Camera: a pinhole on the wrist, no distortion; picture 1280 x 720 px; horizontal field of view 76.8 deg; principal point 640.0 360.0 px. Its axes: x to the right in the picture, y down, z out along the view. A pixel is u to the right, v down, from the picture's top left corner.
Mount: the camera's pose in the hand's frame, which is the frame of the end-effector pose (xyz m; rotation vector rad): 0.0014 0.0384 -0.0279 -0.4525 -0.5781 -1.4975
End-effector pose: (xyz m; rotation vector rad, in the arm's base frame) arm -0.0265 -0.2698 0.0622 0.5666 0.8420 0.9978
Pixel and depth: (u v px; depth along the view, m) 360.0 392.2 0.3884
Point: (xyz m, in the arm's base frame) -0.0564 -0.1171 0.4637
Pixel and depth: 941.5 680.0 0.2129
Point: 0.0991 -0.1686 0.2301
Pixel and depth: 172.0 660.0 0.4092
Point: -0.0967 0.0500 0.4693
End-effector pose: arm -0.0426 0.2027 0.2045 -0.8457 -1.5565 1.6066
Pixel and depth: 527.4 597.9 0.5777
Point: -0.4690 0.1116 -0.2324
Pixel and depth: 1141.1 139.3 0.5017
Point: -0.4244 -0.2335 0.1320
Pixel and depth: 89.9 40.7 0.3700
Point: -0.0671 0.0077 -0.2540
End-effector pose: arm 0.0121 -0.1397 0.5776 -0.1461 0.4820 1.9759
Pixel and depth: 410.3 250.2 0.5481
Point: -0.3438 -0.2975 1.0216
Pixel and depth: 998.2 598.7 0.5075
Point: -0.1349 0.0920 1.0654
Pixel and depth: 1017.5 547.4 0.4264
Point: -0.0970 0.0333 0.9950
